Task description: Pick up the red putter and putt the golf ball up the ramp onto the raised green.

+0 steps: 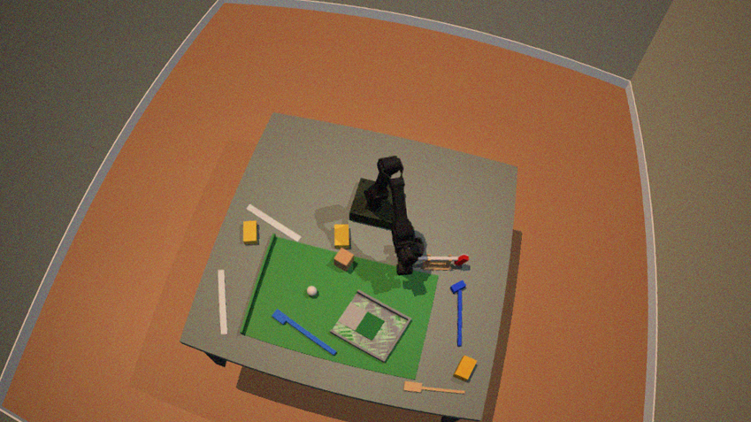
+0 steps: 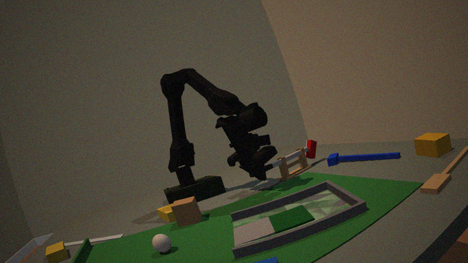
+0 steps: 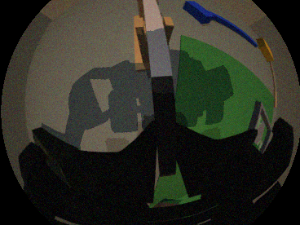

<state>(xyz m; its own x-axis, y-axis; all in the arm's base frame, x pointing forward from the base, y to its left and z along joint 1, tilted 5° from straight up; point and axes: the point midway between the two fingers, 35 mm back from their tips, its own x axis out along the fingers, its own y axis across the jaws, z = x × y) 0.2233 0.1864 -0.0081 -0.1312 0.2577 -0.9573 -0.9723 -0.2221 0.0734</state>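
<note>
Now: gripper tip 60 mm short of the brown block and 260 mm to the left of it. Also, from my gripper tip: wooden rack (30 mm behind, 130 mm to the left); then white golf ball (230 mm ahead, 350 mm to the right, 10 mm below).
</note>
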